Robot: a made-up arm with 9 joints.
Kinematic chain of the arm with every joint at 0, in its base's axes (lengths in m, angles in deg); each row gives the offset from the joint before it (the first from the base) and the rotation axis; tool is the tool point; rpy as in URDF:
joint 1: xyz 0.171 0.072 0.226 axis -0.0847 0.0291 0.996
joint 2: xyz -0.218 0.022 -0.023 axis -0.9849 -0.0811 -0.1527
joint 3: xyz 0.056 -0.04 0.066 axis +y
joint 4: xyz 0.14 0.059 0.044 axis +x
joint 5: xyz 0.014 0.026 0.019 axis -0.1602 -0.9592 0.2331
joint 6: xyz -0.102 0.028 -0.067 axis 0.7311 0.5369 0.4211
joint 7: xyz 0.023 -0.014 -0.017 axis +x
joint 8: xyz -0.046 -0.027 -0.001 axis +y
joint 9: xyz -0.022 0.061 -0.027 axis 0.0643 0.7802 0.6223
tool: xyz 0.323 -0.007 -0.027 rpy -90 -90 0
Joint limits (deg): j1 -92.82..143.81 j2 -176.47..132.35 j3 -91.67..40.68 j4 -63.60..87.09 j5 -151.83..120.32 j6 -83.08..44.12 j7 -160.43..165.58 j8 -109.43..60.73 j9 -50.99..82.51
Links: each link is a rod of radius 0.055 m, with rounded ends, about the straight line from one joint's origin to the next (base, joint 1, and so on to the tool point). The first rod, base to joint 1, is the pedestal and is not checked.
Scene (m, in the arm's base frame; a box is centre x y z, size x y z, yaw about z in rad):
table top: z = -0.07
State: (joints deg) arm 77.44 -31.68 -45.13 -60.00 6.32 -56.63 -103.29 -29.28 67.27
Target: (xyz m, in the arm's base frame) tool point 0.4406 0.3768 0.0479
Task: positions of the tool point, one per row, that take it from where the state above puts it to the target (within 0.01 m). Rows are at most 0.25 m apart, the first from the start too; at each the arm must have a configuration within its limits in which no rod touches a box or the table.
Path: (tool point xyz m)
1: 0.5044 -0.1156 0.4573
2: 0.5990 0.0580 0.3355
3: 0.5753 0.2448 0.1914
4: 0.4406 0.3768 0.0479

